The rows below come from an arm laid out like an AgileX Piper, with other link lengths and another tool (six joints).
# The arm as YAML. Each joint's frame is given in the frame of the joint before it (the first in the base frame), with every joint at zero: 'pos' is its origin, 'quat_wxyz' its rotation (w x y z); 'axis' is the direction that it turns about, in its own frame. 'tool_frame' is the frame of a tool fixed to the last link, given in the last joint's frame.
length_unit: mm
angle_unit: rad
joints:
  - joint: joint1
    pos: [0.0, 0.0, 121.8]
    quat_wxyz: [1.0, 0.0, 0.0, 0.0]
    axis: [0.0, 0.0, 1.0]
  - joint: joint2
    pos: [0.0, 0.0, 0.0]
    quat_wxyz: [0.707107, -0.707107, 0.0, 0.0]
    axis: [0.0, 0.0, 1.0]
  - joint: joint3
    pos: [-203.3, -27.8, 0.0]
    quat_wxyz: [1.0, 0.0, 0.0, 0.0]
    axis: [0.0, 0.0, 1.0]
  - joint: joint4
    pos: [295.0, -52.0, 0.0]
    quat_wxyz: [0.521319, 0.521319, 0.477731, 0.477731]
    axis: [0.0, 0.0, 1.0]
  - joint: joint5
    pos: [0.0, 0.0, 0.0]
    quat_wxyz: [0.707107, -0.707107, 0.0, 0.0]
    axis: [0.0, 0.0, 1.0]
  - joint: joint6
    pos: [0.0, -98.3, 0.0]
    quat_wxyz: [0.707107, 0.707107, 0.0, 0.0]
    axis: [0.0, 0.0, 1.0]
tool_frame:
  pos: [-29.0, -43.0, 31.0]
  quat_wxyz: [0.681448, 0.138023, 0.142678, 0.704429]
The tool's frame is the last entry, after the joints.
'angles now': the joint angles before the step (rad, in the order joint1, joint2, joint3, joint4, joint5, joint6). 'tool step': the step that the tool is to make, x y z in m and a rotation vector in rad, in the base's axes. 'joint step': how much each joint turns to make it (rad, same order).
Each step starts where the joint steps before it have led.
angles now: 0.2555 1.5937 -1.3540 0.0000 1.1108 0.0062
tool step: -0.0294 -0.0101 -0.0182 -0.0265 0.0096 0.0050
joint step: 0.0000 -0.1338 0.2032 -0.0238 -0.0535 0.0000
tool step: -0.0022 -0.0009 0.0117 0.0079 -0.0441 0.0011
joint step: 0.0000 -0.0413 0.0128 -0.0037 -0.0161 0.0001
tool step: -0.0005 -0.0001 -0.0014 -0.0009 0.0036 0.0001
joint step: 0.0001 0.0001 0.0037 0.0001 -0.0001 0.0000
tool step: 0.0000 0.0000 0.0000 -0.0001 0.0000 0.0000
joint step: 0.0000 0.0000 0.0000 -0.0001 0.0000 0.0001
